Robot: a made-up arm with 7 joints.
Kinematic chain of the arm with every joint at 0, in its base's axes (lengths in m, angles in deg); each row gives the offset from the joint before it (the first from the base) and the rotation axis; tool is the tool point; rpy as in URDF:
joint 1: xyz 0 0 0.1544 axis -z
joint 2: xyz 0 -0.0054 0.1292 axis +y
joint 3: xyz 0 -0.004 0.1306 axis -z
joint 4: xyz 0 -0.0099 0.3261 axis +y
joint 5: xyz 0 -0.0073 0.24 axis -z
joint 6: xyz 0 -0.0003 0.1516 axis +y
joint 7: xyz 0 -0.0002 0.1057 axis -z
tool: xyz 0 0 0 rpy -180 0 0
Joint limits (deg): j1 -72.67..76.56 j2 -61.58..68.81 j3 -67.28..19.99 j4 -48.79..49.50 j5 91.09..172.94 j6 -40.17..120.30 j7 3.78..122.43
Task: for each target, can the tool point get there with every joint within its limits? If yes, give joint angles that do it. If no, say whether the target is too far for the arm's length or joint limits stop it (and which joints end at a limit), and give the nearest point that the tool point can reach.
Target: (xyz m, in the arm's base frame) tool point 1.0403 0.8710 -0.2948
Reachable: no: too far | nearest point 0.6501 0.5443 0.1905 | short by 0.703 m
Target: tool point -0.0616 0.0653 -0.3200
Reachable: no: joint limits stop it (at a limit: joint 2, joint 4, joint 5) | nearest point -0.4769 0.5055 0.2894 | short by 0.859 m
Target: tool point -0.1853 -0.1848 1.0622
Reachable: yes | joints 2.76 -3.48 -41.88 -18.87 160.93 94.09 94.58
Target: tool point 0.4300 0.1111 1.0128
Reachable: yes | joints -29.21 24.11 2.09 23.84 128.19 90.26 32.36
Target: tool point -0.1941 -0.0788 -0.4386
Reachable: no: joint limits stop it (at a limit: joint 2, joint 4, joint 5) | nearest point -0.6569 -0.2667 0.2777 | short by 0.873 m
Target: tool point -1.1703 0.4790 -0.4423
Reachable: no: too far | nearest point -0.7630 0.3123 0.2742 | short by 0.841 m
